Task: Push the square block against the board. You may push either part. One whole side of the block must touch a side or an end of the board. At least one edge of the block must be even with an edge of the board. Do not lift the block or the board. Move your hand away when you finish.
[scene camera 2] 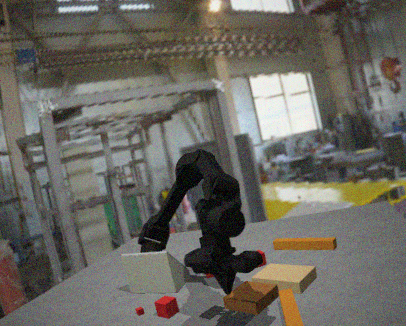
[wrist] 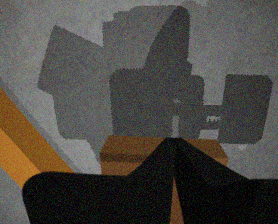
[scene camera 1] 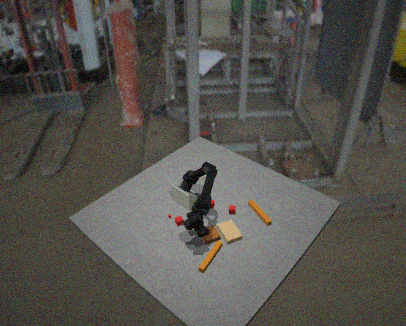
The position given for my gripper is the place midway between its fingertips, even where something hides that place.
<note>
My gripper (scene camera 2: 228, 293) is shut and holds nothing. Also in view: a tan block (scene camera 2: 286, 276) and an orange board (scene camera 2: 315, 243).
My gripper shows as well in the wrist view (wrist: 172, 145). The wrist view misses the tan block: it is out of frame.
</note>
